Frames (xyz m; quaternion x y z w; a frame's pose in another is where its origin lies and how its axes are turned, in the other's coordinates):
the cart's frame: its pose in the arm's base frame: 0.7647 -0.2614 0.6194 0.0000 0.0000 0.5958 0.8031
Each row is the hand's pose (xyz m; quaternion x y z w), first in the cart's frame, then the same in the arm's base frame.
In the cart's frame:
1: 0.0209 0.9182 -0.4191 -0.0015 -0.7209 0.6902 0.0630
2: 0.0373 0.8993 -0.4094 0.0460 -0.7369 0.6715 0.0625
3: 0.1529 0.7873 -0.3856 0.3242 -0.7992 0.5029 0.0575
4: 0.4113 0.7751 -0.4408 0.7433 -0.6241 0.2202 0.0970
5: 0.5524 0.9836 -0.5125 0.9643 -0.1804 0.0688 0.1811
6: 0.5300 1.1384 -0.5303 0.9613 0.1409 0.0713 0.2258
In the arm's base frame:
1: -0.1080 0.0249 0.2003 -0.4283 0.5799 -0.5918 0.3606
2: -0.0851 0.0351 0.2100 -0.4760 0.5644 -0.5765 0.3499
3: 0.0556 0.1133 0.2338 -0.7365 0.4487 -0.4381 0.2535
4: 0.1422 0.3570 0.1786 -0.9689 0.0584 -0.2347 0.0533
5: -0.0164 0.5525 0.1069 0.8820 0.4297 0.1632 0.1045
6: -0.1711 0.5760 0.0891 0.6881 0.6859 0.1918 0.1389

